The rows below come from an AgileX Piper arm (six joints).
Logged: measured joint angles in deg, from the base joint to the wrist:
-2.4, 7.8, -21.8, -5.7, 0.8, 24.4
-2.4, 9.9, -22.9, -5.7, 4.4, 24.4
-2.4, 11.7, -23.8, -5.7, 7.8, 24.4
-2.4, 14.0, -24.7, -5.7, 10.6, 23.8
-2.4, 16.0, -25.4, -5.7, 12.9, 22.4
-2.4, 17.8, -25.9, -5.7, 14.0, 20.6
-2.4, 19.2, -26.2, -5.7, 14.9, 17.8
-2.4, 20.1, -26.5, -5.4, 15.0, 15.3
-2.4, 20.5, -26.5, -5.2, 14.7, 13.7
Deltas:
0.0, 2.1, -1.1, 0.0, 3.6, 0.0
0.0, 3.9, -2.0, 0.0, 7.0, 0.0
0.0, 6.2, -2.9, 0.0, 9.8, -0.6
0.0, 8.2, -3.6, 0.0, 12.1, -2.0
0.0, 10.0, -4.1, 0.0, 13.2, -3.8
0.0, 11.4, -4.4, 0.0, 14.1, -6.6
0.0, 12.3, -4.7, 0.3, 14.2, -9.1
0.0, 12.7, -4.7, 0.5, 13.9, -10.7

